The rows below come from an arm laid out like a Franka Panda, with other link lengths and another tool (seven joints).
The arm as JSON. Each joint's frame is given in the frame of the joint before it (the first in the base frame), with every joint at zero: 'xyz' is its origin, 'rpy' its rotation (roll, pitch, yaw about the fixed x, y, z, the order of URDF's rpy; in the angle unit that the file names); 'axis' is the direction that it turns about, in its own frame. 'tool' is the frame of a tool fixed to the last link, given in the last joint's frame.
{
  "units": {
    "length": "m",
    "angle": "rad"
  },
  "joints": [
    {
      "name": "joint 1",
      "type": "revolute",
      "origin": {
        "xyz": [
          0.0,
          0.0,
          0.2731
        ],
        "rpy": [
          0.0,
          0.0,
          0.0
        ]
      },
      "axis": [
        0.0,
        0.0,
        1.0
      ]
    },
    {
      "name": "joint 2",
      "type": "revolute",
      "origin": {
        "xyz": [
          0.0,
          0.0,
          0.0
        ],
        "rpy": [
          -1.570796,
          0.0,
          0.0
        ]
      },
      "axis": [
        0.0,
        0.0,
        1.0
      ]
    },
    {
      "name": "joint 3",
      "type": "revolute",
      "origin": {
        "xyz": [
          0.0,
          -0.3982,
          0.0
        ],
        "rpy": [
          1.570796,
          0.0,
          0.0
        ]
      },
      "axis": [
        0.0,
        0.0,
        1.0
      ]
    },
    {
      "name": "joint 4",
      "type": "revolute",
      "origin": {
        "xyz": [
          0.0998,
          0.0,
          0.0
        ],
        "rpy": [
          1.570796,
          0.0,
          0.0
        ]
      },
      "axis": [
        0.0,
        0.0,
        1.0
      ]
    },
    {
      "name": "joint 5",
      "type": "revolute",
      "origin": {
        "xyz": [
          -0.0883,
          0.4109,
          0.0
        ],
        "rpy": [
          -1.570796,
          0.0,
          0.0
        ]
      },
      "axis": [
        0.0,
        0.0,
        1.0
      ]
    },
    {
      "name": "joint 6",
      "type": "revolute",
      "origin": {
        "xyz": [
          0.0,
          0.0,
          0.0
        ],
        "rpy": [
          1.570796,
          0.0,
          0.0
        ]
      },
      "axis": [
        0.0,
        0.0,
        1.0
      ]
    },
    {
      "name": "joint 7",
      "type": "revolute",
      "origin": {
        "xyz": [
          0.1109,
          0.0,
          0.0
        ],
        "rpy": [
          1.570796,
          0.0,
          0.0
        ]
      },
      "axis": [
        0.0,
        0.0,
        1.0
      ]
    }
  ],
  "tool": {
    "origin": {
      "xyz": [
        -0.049,
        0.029,
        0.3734
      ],
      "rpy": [
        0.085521,
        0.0,
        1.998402
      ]
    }
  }
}
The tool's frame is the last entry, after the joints.
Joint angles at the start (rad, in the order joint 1, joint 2, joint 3, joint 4, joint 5, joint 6, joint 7):
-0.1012, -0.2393, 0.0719, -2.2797, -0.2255, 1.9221, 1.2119
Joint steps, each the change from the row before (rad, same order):
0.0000, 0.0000, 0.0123, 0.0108, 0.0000, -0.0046, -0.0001
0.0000, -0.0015, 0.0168, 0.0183, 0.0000, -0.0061, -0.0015
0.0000, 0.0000, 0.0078, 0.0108, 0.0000, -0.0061, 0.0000
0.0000, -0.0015, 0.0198, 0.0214, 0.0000, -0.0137, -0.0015
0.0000, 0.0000, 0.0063, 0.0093, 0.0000, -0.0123, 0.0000
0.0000, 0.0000, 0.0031, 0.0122, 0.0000, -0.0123, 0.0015
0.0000, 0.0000, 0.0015, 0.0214, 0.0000, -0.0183, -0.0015
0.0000, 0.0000, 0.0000, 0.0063, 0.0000, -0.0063, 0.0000
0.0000, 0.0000, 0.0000, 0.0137, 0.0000, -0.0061, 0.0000
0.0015, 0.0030, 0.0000, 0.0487, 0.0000, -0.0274, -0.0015
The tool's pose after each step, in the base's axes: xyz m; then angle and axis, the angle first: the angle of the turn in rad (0 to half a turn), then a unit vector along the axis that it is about. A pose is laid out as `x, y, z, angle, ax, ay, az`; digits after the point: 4 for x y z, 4 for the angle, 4 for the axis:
0.4337, -0.0485, 0.2030, 3.0342, 0.0022, -0.9876, 0.1573
0.4409, -0.0419, 0.2115, 3.0498, 0.0094, -0.9871, 0.1600
0.4439, -0.0388, 0.2161, 3.0555, 0.0121, -0.9868, 0.1613
0.4494, -0.0307, 0.2259, 3.0670, 0.0202, -0.9862, 0.1646
0.4492, -0.0284, 0.2297, 3.0648, 0.0221, -0.9859, 0.1660
0.4502, -0.0273, 0.2348, 3.0652, 0.0216, -0.9857, 0.1669
0.4529, -0.0271, 0.2438, 3.0684, 0.0209, -0.9856, 0.1677
0.4533, -0.0272, 0.2465, 3.0683, 0.0202, -0.9856, 0.1679
0.4570, -0.0271, 0.2525, 3.0759, 0.0190, -0.9856, 0.1681
0.4672, -0.0263, 0.2725, 3.0941, 0.0164, -0.9856, 0.1685

